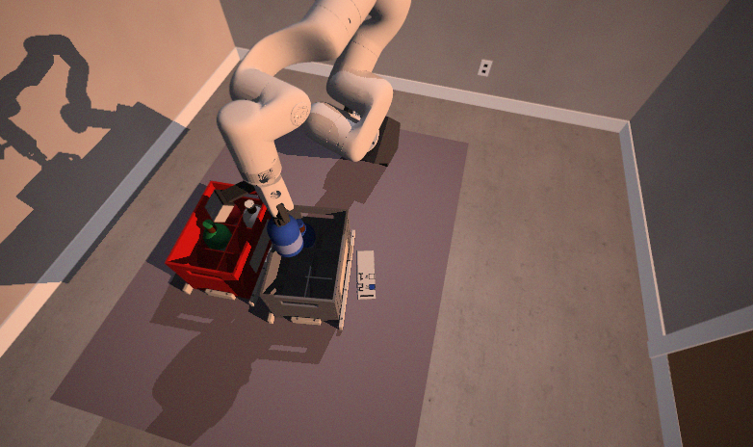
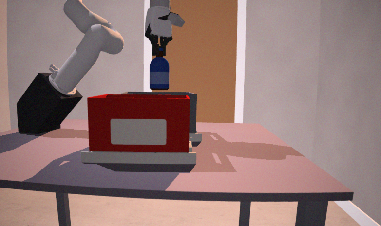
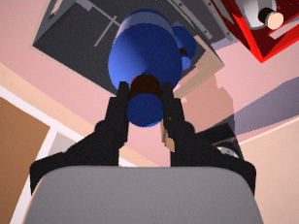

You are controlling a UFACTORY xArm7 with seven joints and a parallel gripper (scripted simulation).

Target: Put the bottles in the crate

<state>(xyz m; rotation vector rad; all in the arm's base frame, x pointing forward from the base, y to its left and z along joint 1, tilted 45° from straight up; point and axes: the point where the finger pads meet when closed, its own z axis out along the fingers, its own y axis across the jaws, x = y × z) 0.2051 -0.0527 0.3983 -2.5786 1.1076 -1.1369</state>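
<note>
Right now the grey crate is 4 cm to the left of my hand and 25 cm below it. From my hand the other things lie so: white bottle: 14 cm behind, 15 cm to the right, 25 cm below; red crate: 6 cm behind, 20 cm to the right, 25 cm below; green bottle: 6 cm behind, 25 cm to the right, 25 cm below.
</note>
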